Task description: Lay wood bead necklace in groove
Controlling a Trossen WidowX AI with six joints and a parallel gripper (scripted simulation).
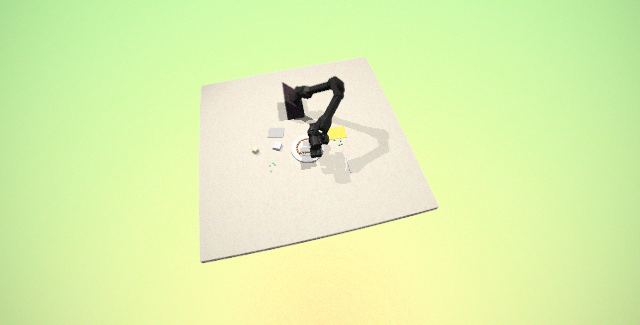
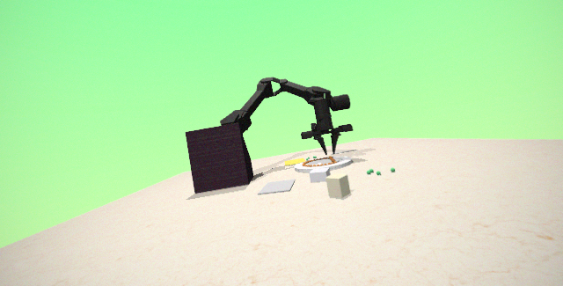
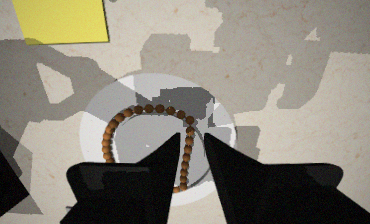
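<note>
My gripper tip is 40 mm to the left of the round white bead board, 40 mm past it and 20 mm above it. Also, from my gripper tip: thin white strip (190 mm to the left, 110 mm ahead, 30 mm below); then yellow card (150 mm to the left, 130 mm behind, 30 mm below); then grey flat plate (220 mm to the right, 200 mm behind, 30 mm below).
</note>
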